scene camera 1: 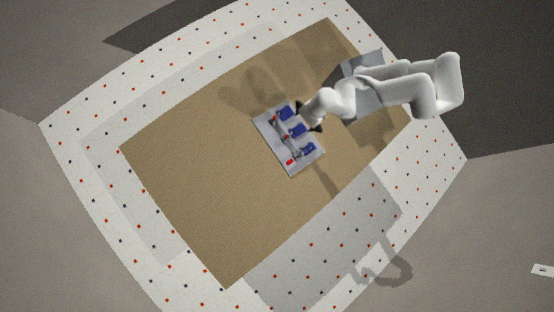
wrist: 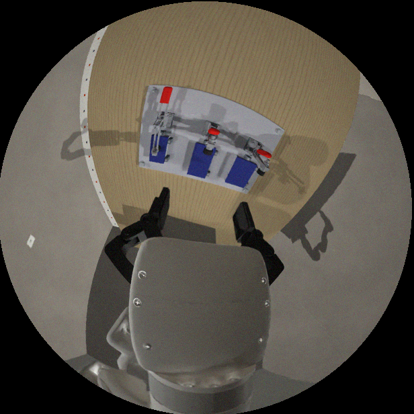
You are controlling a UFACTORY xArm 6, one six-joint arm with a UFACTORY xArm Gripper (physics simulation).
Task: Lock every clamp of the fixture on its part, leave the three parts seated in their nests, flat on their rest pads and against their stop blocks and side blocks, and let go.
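Frame: origin at the arm's base, x ahead, y left, z up, level; metres.
Seen in the pictures: gripper, between the fingertips: [scene camera 1: 303, 121].
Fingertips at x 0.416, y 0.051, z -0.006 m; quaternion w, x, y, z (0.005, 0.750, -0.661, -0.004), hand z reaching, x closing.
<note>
Offsets run from my fingertips to a thing's middle. "*": to the spot under its first point. Level surfaces: height alone.
The fixture plate @[* dx +0.111, dy -0.084, dz -0.191 m] [scene camera 1: 266, 129] [wrist: 190, 107] holds three blue parts: left [scene camera 1: 309, 148] [wrist: 159, 156], middle [scene camera 1: 298, 131] [wrist: 200, 162] and right [scene camera 1: 285, 112] [wrist: 240, 172], as ordered in the wrist view. The left clamp [wrist: 163, 121] has its arm over its part, and its red handle @[dx +0.107, dy +0.119, dz -0.150 m] [scene camera 1: 289, 162] [wrist: 166, 95] points away from the part. The middle red handle @[* dx +0.068, dy +0.007, dz -0.108 m] [scene camera 1: 286, 136] [wrist: 214, 132] and right red handle @[dx +0.067, dy -0.103, dz -0.122 m] [scene camera 1: 273, 118] [wrist: 264, 153] look raised; their exact tilt and the parts' seating are unclear. My gripper [scene camera 1: 307, 118] [wrist: 204, 202] is open and empty, above the blue-part side of the plate.
The plate lies on a brown table top @[dz -0.207 m] [scene camera 1: 200, 175] [wrist: 225, 55]. A white sheet with red and dark dots [scene camera 1: 95, 165] [wrist: 86, 115] surrounds it. A grey block [scene camera 1: 374, 56] stands near the arm's base, under the white arm [scene camera 1: 395, 89]. Shadows fall across the table.
</note>
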